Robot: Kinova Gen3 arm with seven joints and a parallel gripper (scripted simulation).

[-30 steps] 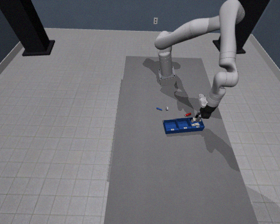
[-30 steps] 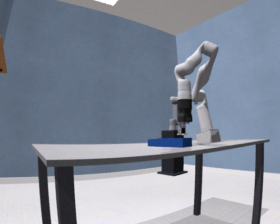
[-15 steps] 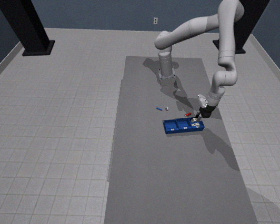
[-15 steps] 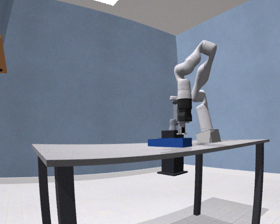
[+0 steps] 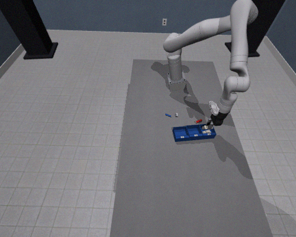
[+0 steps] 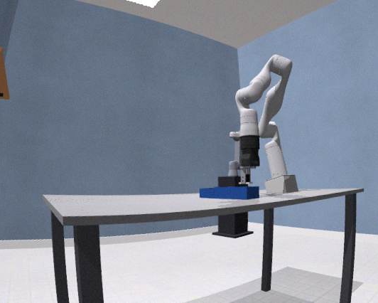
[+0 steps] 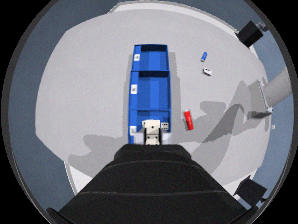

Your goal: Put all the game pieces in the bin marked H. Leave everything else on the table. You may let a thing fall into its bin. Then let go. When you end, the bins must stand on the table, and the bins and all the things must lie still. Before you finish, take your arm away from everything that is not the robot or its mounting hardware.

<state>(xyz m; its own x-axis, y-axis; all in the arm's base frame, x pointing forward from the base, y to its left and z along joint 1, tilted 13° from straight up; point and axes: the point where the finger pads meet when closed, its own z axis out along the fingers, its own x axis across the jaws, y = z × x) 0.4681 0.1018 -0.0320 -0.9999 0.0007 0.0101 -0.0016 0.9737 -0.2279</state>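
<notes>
Right now my hand is 3 cm past the die, 1 cm to the left of it and 6 cm above it. From my hand the other things lie so: red cylinder 9 cm behind, 2 cm to the right, 7 cm below; blue three-compartment bin 1 cm ahead, 9 cm to the right, 6 cm below; grey-white piece 15 cm behind, 16 cm to the right, 7 cm below.
</notes>
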